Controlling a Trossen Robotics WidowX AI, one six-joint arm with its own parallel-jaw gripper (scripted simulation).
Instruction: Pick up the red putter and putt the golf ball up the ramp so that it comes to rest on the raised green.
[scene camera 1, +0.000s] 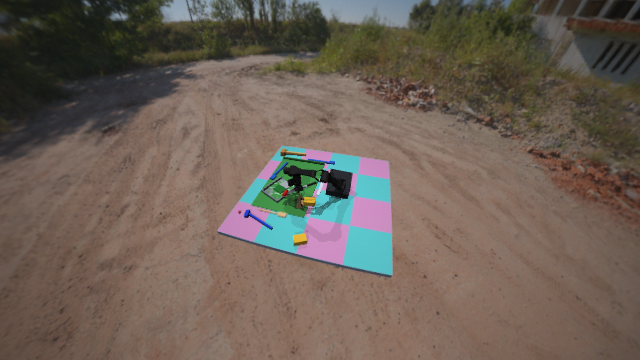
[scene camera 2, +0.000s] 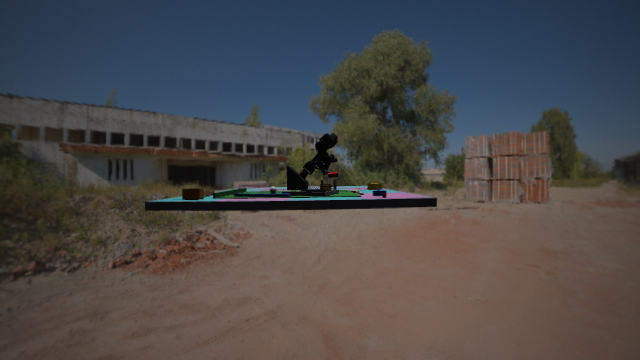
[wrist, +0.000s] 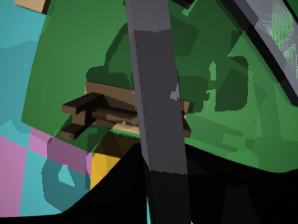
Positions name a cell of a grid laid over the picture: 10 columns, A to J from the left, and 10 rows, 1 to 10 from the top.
Note:
The gripper (wrist: F7) carries a red putter.

